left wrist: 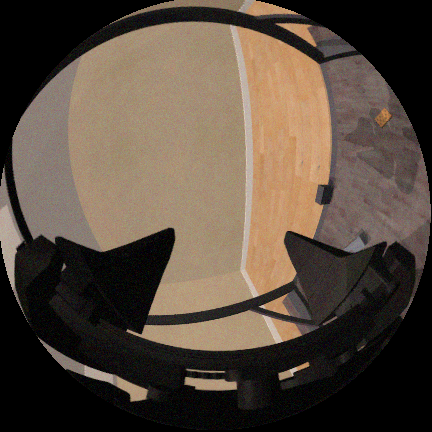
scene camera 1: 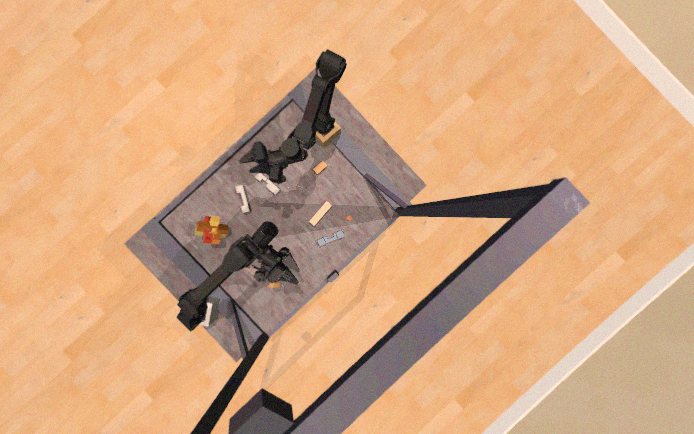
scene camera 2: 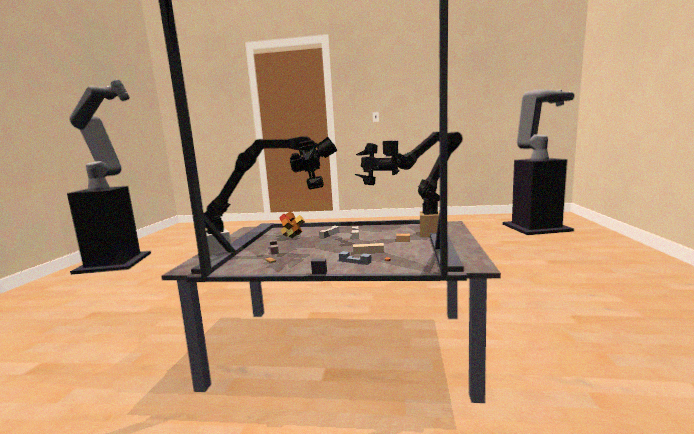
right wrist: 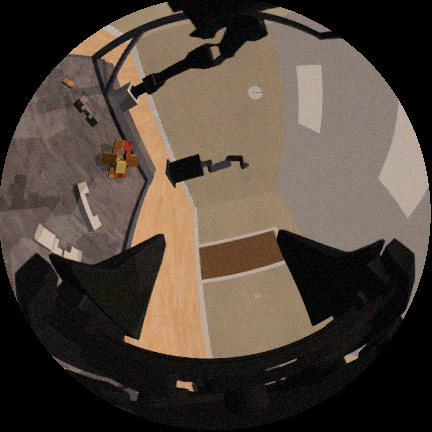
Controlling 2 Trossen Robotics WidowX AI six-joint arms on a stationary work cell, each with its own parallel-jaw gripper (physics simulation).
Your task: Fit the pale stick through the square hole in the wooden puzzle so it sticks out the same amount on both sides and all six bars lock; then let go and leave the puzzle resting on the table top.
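Frame: origin at the left arm's base, x ahead, y left, z up, level; centimetres.
Where they show: left gripper, fingertip midpoint: [left wrist: 232,235] [scene camera 1: 298,277] [scene camera 2: 309,171]; right gripper, fingertip midpoint: [scene camera 1: 244,166] [scene camera 2: 355,164] [right wrist: 222,238]; left arm's base, link origin: [right wrist: 133,91]; right arm's base, link origin: [scene camera 1: 324,126] [scene camera 2: 430,213].
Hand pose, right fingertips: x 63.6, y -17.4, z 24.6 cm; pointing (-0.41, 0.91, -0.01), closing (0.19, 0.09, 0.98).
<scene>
Things, the pixels of their top centre, and the offset from my right fingertips.
- pale stick, top centre: [scene camera 2: 368,245] [scene camera 1: 320,213] dy -26.6, dx -11.9, dz -30.9 cm
- blue-grey notched bar, top centre: [left wrist: 345,253] [scene camera 2: 354,254] [scene camera 1: 330,238] dy -33.3, dx -22.3, dz -30.9 cm
- orange block, top centre: [scene camera 2: 403,234] [scene camera 1: 320,167] dy -22.8, dx +9.1, dz -31.1 cm
- dark cube, top centre: [left wrist: 319,194] [scene camera 2: 318,259] [scene camera 1: 332,277] dy -37.4, dx -39.3, dz -28.3 cm
- dark notched piece, top centre: [right wrist: 90,108] [scene camera 2: 273,243] [scene camera 1: 245,267] dy +3.1, dx -42.3, dz -30.9 cm
The pale stick [scene camera 1: 320,213] [scene camera 2: 368,248] lies flat near the middle of the table, apart from the puzzle. The wooden puzzle [scene camera 1: 211,230] [scene camera 2: 291,225] [right wrist: 109,159], of red, orange, yellow and brown bars, rests on the table at the left in scene camera 1. A small opening shows near its middle in the right wrist view. My left gripper [scene camera 1: 297,276] [scene camera 2: 310,164] [left wrist: 232,235] is open and empty, high above the table. My right gripper [scene camera 1: 246,165] [scene camera 2: 357,164] [right wrist: 222,238] is open and empty, also high above the table.
Two white notched bars [scene camera 1: 242,198] [scene camera 1: 267,183] lie between the puzzle and my right gripper. A blue-grey notched bar [scene camera 1: 330,237] [scene camera 2: 354,258] lies near the stick. An orange block [scene camera 1: 320,167] [scene camera 2: 402,237], a dark cube [scene camera 1: 333,276] [scene camera 2: 318,266] and a dark notched piece [scene camera 2: 273,248] [right wrist: 85,112] also lie about.
</scene>
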